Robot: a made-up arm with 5 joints. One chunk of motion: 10 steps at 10 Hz.
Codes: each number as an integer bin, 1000 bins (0 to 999) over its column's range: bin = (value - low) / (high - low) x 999, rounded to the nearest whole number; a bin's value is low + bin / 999 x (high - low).
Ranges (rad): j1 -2.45..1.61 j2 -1.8..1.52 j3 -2..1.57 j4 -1.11..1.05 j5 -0.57..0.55
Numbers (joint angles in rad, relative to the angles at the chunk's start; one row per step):
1: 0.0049 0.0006 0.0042 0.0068 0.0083
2: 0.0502 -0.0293 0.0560 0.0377 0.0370
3: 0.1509 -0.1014 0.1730 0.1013 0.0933
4: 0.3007 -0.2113 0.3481 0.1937 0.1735
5: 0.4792 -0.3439 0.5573 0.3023 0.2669
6: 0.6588 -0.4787 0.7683 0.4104 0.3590
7: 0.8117 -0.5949 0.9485 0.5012 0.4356
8: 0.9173 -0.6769 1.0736 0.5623 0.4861
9: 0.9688 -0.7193 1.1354 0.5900 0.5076
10: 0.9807 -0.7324 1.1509 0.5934 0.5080
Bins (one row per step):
1: 604 542 561 517 516
2: 615 533 575 531 541
3: 640 511 608 560 592
4: 677 478 657 603 663
5: 721 438 716 653 746
6: 765 398 775 703 829
7: 803 363 825 745 897
8: 829 338 860 773 942
9: 841 325 877 786 961
10: 844 321 882 788 962

